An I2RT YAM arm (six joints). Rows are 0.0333 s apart.
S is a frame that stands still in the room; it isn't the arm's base.
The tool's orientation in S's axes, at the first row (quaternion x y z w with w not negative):
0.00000, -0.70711, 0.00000, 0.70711
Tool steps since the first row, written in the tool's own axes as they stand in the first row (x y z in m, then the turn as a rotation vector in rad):
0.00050, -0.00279, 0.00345, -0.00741, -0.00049, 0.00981
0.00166, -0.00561, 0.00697, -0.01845, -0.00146, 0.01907
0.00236, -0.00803, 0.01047, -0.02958, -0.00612, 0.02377
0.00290, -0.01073, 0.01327, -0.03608, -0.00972, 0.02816
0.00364, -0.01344, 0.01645, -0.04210, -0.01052, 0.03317
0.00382, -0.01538, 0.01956, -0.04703, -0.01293, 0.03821
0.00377, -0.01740, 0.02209, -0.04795, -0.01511, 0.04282
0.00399, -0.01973, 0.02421, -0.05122, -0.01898, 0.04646
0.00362, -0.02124, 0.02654, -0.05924, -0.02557, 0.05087
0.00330, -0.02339, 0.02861, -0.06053, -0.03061, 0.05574
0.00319, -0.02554, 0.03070, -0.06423, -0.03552, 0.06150
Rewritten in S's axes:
-0.00345, -0.00279, 0.00050, -0.00981, -0.00049, -0.00741
-0.00697, -0.00561, 0.00166, -0.01907, -0.00146, -0.01845
-0.01047, -0.00803, 0.00236, -0.02377, -0.00612, -0.02958
-0.01327, -0.01073, 0.00290, -0.02816, -0.00972, -0.03608
-0.01645, -0.01344, 0.00364, -0.03317, -0.01052, -0.04210
-0.01956, -0.01538, 0.00382, -0.03821, -0.01293, -0.04703
-0.02209, -0.01740, 0.00377, -0.04282, -0.01511, -0.04795
-0.02421, -0.01973, 0.00399, -0.04646, -0.01898, -0.05122
-0.02654, -0.02124, 0.00362, -0.05087, -0.02557, -0.05924
-0.02861, -0.02339, 0.00330, -0.05574, -0.03061, -0.06053
-0.03070, -0.02554, 0.00319, -0.06150, -0.03552, -0.06423

